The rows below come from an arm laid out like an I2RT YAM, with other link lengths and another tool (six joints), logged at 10 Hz.
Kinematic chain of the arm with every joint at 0, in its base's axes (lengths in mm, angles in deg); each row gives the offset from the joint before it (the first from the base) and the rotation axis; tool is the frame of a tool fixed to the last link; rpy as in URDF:
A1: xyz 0 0 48.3 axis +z
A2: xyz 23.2 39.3 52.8 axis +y
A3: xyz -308.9 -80.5 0 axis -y
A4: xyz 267 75 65.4 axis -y
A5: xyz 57 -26.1 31.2 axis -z
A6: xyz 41.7 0 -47.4 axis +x
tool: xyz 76 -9 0 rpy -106.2 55.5 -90
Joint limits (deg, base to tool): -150..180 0..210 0..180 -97..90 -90..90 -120..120
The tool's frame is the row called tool.
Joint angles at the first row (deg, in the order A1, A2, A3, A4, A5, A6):
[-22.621 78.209 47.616 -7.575 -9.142 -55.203]
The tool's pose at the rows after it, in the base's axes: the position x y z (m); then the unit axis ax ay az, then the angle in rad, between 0 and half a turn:
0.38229, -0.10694, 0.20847, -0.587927, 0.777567, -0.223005, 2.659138
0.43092, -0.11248, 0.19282, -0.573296, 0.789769, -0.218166, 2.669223
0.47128, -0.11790, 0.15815, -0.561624, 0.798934, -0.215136, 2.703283
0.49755, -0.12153, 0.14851, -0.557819, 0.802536, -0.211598, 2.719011
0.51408, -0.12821, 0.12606, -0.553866, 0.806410, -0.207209, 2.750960
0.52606, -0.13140, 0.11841, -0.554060, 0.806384, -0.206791, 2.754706
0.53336, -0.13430, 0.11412, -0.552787, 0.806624, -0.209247, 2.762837
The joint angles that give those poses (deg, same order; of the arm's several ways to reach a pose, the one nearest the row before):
[-18.201 86.110 53.406 -4.058 -7.562 -53.009]
[-16.088 96.215 60.697 -1.856 -4.577 -50.109]
[-14.595 106.221 65.980 1.401 -1.414 -48.607]
[-13.974 111.606 71.779 0.095 -0.264 -47.989]
[-13.974 116.703 75.045 0.349 0.954 -48.075]
[-13.975 119.429 77.683 0.263 1.053 -48.164]
[-13.974 121.106 79.451 0.088 1.580 -48.339]

